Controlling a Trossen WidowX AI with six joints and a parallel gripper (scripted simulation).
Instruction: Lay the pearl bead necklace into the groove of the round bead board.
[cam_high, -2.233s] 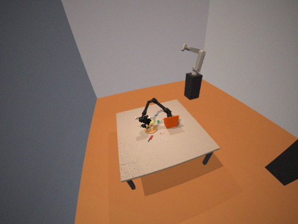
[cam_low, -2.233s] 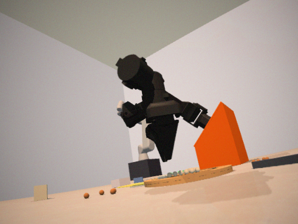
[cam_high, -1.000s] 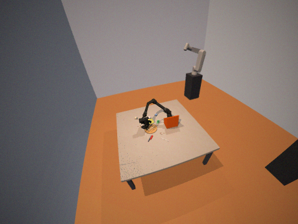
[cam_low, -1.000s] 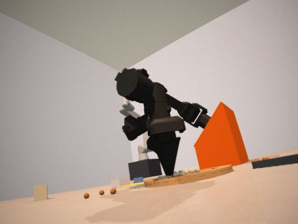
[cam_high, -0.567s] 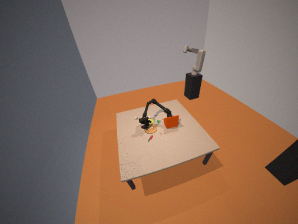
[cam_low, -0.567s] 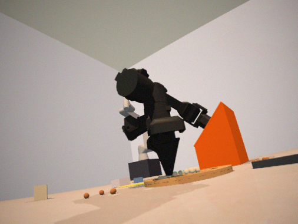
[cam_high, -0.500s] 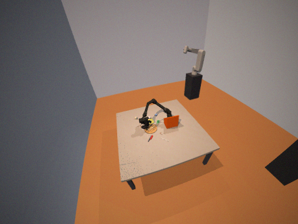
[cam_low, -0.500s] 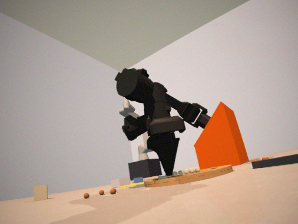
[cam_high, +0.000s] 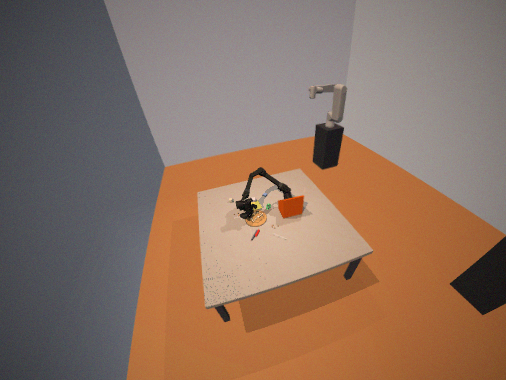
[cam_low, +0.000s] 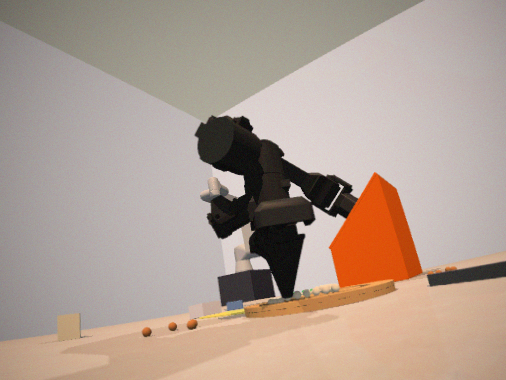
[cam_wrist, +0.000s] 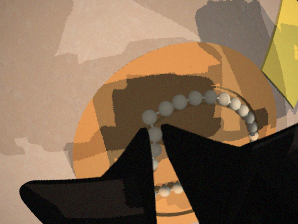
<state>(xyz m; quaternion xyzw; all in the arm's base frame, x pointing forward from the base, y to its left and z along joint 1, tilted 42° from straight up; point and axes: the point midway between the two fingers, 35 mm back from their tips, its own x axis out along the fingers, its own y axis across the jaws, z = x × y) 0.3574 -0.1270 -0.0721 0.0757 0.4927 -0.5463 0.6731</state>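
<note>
Right now my gripper tip is 50 mm past the round wooden bead board, 20 mm to the right of it and 10 mm above it. Also, from my gripper tip: tan cube 110 mm ahead, 310 mm to the right; then yellow flat piece 110 mm behind, 150 mm to the right, 10 mm below; then red-handled tool 10 mm ahead, 200 mm to the left, 10 mm below.
</note>
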